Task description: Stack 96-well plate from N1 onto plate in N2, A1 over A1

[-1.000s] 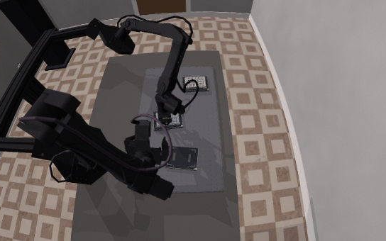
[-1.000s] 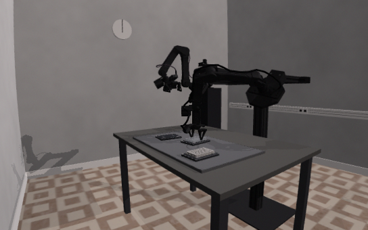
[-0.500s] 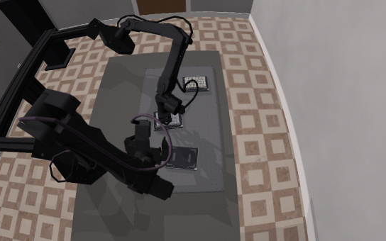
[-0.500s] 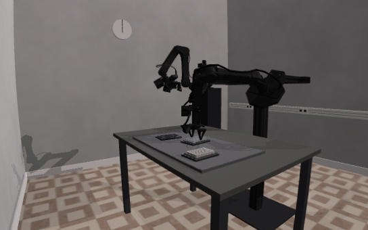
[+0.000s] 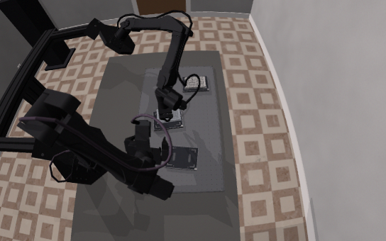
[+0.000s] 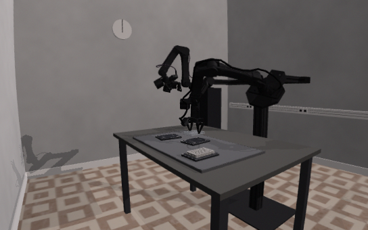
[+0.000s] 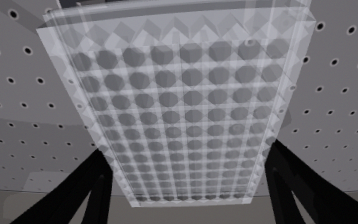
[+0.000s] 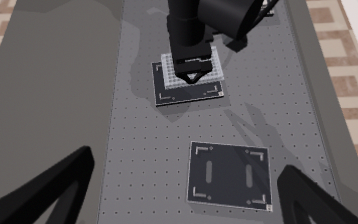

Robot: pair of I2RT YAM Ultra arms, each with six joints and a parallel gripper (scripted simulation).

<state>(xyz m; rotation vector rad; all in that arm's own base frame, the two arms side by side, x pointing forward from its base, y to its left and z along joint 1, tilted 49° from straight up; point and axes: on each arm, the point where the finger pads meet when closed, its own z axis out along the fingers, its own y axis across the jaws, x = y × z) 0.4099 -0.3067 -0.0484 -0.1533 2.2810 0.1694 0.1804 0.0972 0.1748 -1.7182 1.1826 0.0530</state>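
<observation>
My left hand is 7 cm above the black plate nest and 1 cm past it. Round my left hand: clear 96-well plate (1 cm below, 1 cm ahead).
</observation>
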